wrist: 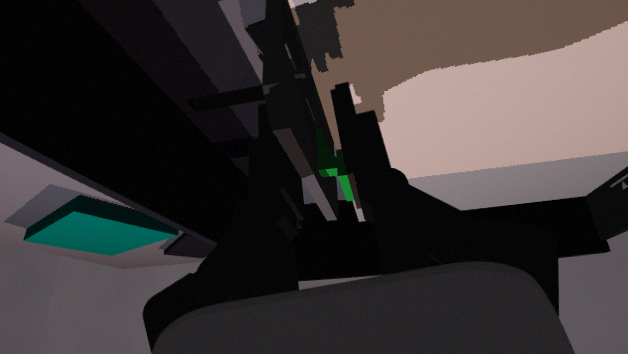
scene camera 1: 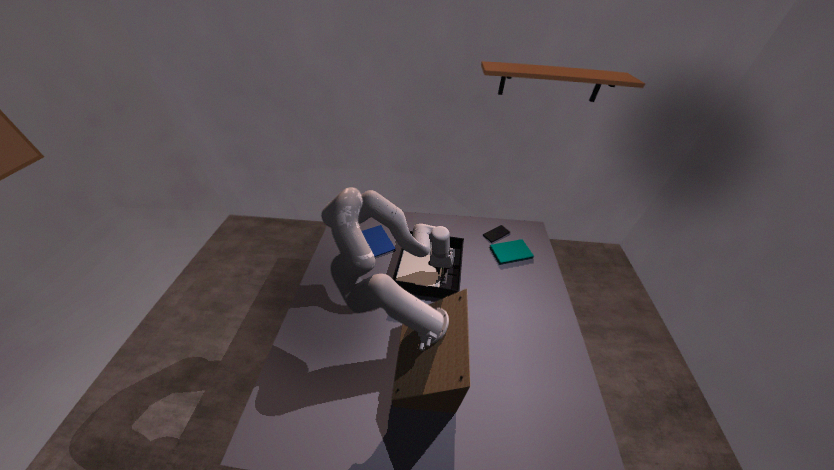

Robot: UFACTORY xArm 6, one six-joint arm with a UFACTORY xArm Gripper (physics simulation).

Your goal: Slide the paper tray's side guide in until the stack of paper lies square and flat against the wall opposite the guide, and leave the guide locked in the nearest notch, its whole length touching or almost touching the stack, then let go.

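Frame: origin at the arm's base, x ahead, y left, z up, level; metres.
Seen in the pictures: gripper, fingertip midpoint: [wrist: 312, 117] [scene camera 1: 441, 272]; arm's base at its link origin: [scene camera 1: 434, 325].
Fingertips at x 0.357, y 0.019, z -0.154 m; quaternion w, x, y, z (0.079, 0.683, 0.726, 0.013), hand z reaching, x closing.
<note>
Pixels of each thing's middle, then the offset from my fingertips to it. "spot": a spot on its surface instead.
- black paper tray at the middle of its body: [wrist: 449, 142] [scene camera 1: 430, 262] dx +0.053, dy +0.067, dz -0.010 m
- paper at the middle of its body: [wrist: 520, 103] [scene camera 1: 421, 263] dx +0.048, dy +0.109, dz -0.027 m
- dark side guide at the middle of its body: [wrist: 329, 120] dx +0.024, dy +0.005, dz -0.014 m
- green part at a spot on its surface: [wrist: 346, 188] spot: dx +0.023, dy +0.010, dz +0.023 m
- blue book at the middle of its body: [scene camera 1: 375, 240] dx +0.170, dy +0.394, dz -0.054 m
- teal book at the middle of its body: [wrist: 98, 232] [scene camera 1: 511, 251] dx +0.265, dy -0.346, dz -0.049 m
- small black item at the middle of its body: [wrist: 195, 246] [scene camera 1: 496, 233] dx +0.393, dy -0.265, dz -0.054 m
The black paper tray [scene camera 1: 461, 259] [wrist: 115, 115] stands beyond the wooden block. The stack of paper [scene camera 1: 415, 261] [wrist: 500, 115] lies in its left part in the scene view, partly shaded. The dark side guide [wrist: 291, 107] stands upright along the stack's edge; a green part [wrist: 346, 188] shows beside it. My gripper [scene camera 1: 441, 279] [wrist: 312, 117] is low in the tray with its fingers a little apart, one on each side of the guide, not clamped on it. The fingers hide much of the guide, and its notch and contact with the stack cannot be made out.
A blue book [scene camera 1: 379, 240] lies left of the tray. A teal book [scene camera 1: 511, 251] [wrist: 100, 232] and a small black item [scene camera 1: 496, 233] [wrist: 187, 246] lie to its right. The arm's base stands on a wooden block [scene camera 1: 458, 350] in front. A shelf [scene camera 1: 560, 73] hangs on the wall.
</note>
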